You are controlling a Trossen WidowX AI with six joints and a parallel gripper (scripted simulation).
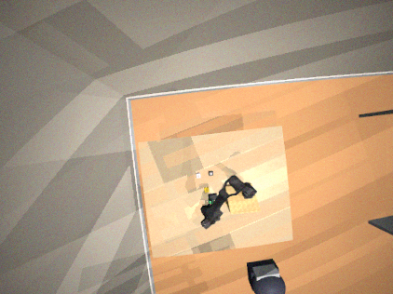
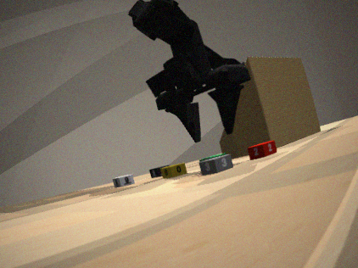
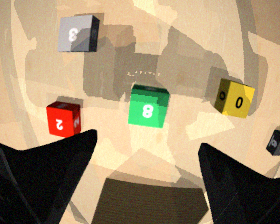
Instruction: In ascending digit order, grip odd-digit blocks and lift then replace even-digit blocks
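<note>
Right now the green block is 1 cm ahead of my gripper tip and 4 cm below it. Round my gripper tip: yellow block 4 cm ahead, 8 cm to the right, 4 cm below; then grey block 7 cm ahead, 8 cm to the left, 4 cm below; then red block 2 cm behind, 9 cm to the left, 4 cm below.
</note>
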